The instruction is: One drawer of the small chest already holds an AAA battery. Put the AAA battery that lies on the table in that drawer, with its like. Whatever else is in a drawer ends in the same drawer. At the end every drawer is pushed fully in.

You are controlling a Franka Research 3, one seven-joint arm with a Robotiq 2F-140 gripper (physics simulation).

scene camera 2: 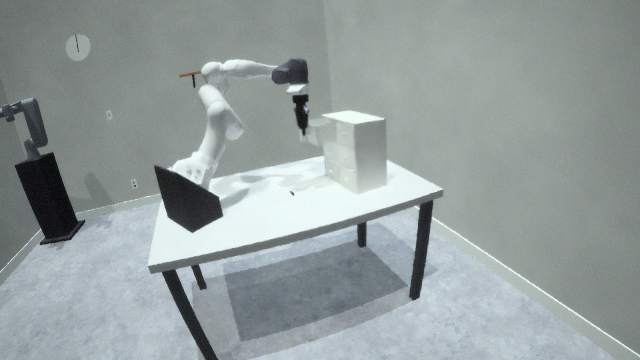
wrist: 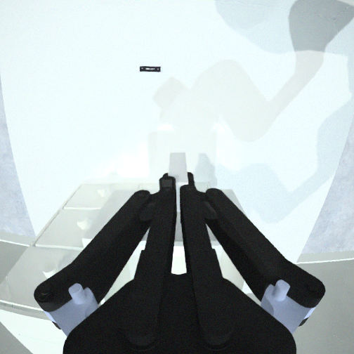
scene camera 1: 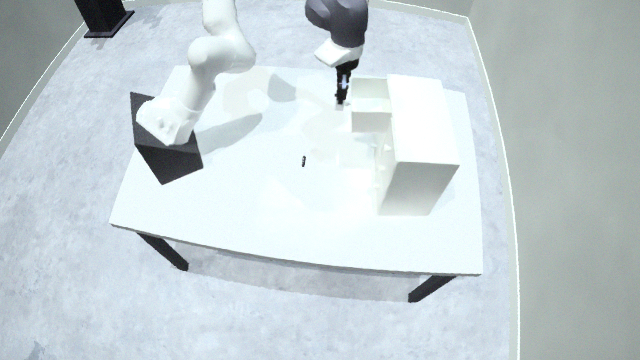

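Note:
The black AAA battery (scene camera 1: 303, 161) (scene camera 2: 292, 193) (wrist: 150, 69) lies on the white table (scene camera 1: 200, 200) (scene camera 2: 240, 225), left of the chest's front. The white small chest (scene camera 1: 425, 120) (scene camera 2: 371, 155) has its top drawer (scene camera 1: 371, 121) (scene camera 2: 322, 131) in the far column pulled well out. No battery can be made out inside it. The other drawer fronts look flush. My gripper (scene camera 1: 340, 106) (scene camera 2: 303, 136) (wrist: 177, 164) is shut on nothing, fingers pointing down, close in front of the open drawer's front. Its fingers partly hide the drawer in the wrist view; contact cannot be told.
The arm's dark base block (scene camera 1: 167, 160) (scene camera 2: 187, 202) stands at the table's left end. The chest stands near the right end, its drawers facing the arm base. A second robot on a black pedestal (scene camera 2: 47, 195) stands on the floor beyond the table.

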